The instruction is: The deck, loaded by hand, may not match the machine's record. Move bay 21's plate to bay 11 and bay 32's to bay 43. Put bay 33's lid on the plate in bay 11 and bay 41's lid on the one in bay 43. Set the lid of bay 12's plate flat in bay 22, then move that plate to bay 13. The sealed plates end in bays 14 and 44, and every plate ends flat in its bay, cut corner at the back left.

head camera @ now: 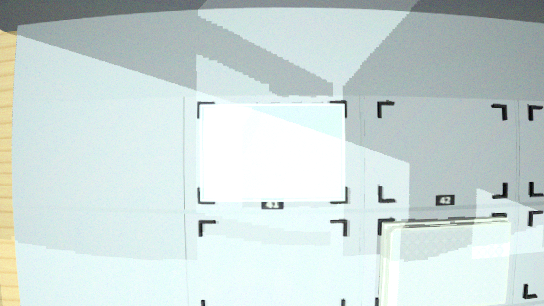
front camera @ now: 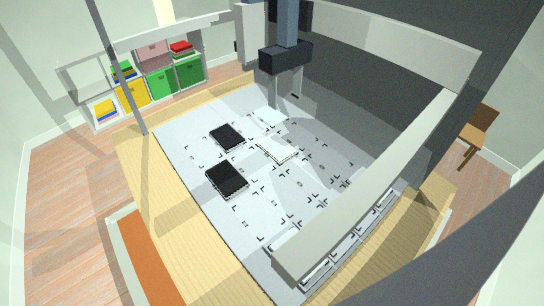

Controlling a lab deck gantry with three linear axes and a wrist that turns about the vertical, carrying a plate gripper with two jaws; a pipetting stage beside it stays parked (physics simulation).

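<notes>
My gripper is open, its two jaws hanging above bay 41 at the far end of the deck. The pale lid lies flat inside the corner marks of bay 41. A cream plate with faint round wells sits in bay 32, partly cut off in the head view. In the front view a black plate sits in bay 21 and another black plate in bay 12. A lid in bay 33 cannot be made out.
A pale plate and another pale piece show partly behind the large beam at the right. Slotted holders line the deck's right edge. A slanted grey post stands at the left. Shelves with coloured boxes stand beyond the table.
</notes>
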